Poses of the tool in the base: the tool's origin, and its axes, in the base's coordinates. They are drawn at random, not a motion.
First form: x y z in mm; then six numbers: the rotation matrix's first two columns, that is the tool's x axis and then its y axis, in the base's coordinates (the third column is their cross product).
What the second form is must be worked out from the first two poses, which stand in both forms.
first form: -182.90, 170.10, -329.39, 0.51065, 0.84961, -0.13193, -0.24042, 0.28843, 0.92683
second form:
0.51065, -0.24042, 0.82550, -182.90
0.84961, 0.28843, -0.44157, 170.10
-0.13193, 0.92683, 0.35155, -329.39
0, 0, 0, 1

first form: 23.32, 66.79, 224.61, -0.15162, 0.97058, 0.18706, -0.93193, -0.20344, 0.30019
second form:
-0.15162, -0.93193, 0.32941, 23.32
0.97058, -0.20344, -0.12881, 66.79
0.18706, 0.30019, 0.93536, 224.61
0, 0, 0, 1

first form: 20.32, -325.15, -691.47, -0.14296, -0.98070, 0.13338, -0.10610, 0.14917, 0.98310
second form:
-0.14296, -0.10610, -0.98402, 20.32
-0.98070, 0.14917, 0.12639, -325.15
0.13338, 0.98310, -0.12538, -691.47
0, 0, 0, 1

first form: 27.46, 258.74, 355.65, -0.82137, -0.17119, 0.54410, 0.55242, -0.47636, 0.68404
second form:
-0.82137, 0.55242, 0.14209, 27.46
-0.17119, -0.47636, 0.86242, 258.74
0.54410, 0.68404, 0.48584, 355.65
0, 0, 0, 1

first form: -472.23, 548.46, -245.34, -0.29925, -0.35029, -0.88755, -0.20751, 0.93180, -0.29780
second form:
-0.29925, -0.20751, 0.93134, -472.23
-0.35029, 0.93180, 0.09506, 548.46
-0.88755, -0.29780, -0.35153, -245.34
0, 0, 0, 1

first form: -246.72, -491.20, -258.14, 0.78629, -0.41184, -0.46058, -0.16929, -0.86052, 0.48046
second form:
0.78629, -0.16929, -0.59421, -246.72
-0.41184, -0.86052, -0.29981, -491.20
-0.46058, 0.48046, -0.74634, -258.14
0, 0, 0, 1

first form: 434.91, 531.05, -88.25, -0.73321, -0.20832, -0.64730, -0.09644, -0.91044, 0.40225
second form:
-0.73321, -0.09644, -0.67312, 434.91
-0.20832, -0.91044, 0.35736, 531.05
-0.64730, 0.40225, 0.64745, -88.25
0, 0, 0, 1

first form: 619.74, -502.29, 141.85, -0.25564, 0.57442, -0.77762, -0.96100, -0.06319, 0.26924
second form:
-0.25564, -0.96100, 0.10552, 619.74
0.57442, -0.06319, 0.81612, -502.29
-0.77762, 0.26924, 0.56817, 141.85
0, 0, 0, 1

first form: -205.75, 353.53, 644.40, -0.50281, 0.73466, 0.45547, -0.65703, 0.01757, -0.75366
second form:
-0.50281, -0.65703, -0.56169, -205.75
0.73466, 0.01757, -0.67821, 353.53
0.45547, -0.75366, 0.47386, 644.40
0, 0, 0, 1

